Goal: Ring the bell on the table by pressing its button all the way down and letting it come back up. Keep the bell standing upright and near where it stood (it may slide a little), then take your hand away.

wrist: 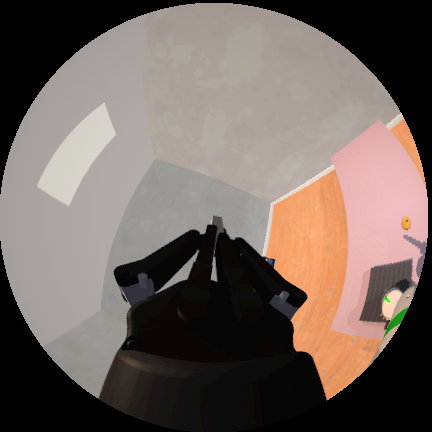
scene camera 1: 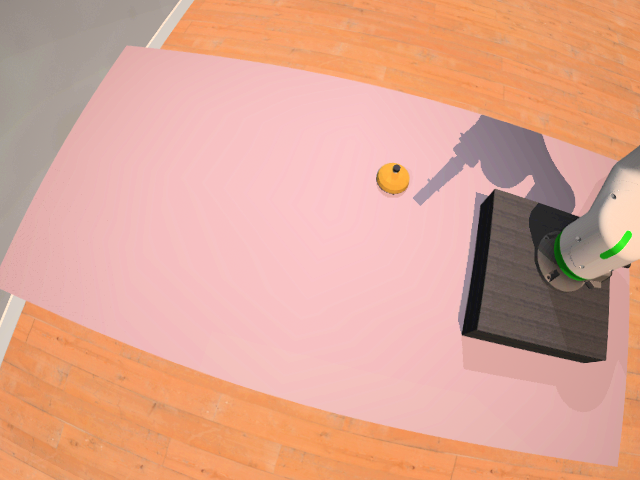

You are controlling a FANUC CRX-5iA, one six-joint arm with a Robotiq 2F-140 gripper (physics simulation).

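Places are measured from the arm's base along level axes (x ahead, y left, z up), in millimetres.
Pixels of known places: gripper, fingertip midpoint: (wrist: 215, 223); arm's base at its link origin: (scene camera 1: 561, 262).
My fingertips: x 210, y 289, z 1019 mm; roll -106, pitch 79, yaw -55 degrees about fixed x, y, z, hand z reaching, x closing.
Ahead of a thing's pixels: the offset from my fingertips to its top centre. Level surfaces: height alone.
A round orange-yellow bell @(481 mm right, 207 mm ahead, 1044 mm down) (scene camera 1: 392, 179) (wrist: 406, 223) stands upright on the pink table @(1110 mm down) (scene camera 1: 232, 206) (wrist: 372, 190). Its small black button @(481 mm right, 207 mm ahead, 1044 mm down) (scene camera 1: 396, 167) sticks up from the top. My gripper (wrist: 215, 223) is shut with nothing between its fingers in the wrist view. It is well away from the bell and points toward the room's walls; the bell shows small near the right edge of that view. The gripper does not show in scene camera 1, but the arm's shadow falls on the table, with its tip a little right of the bell and apart from it.
A dark wooden base block (scene camera 1: 537, 310) (wrist: 370, 295) stands at the right end of the table and carries the arm (scene camera 1: 599, 232). Wooden floor (scene camera 1: 180, 423) (wrist: 305, 260) surrounds the table. A grey wall (wrist: 240, 90) shows ahead in the wrist view.
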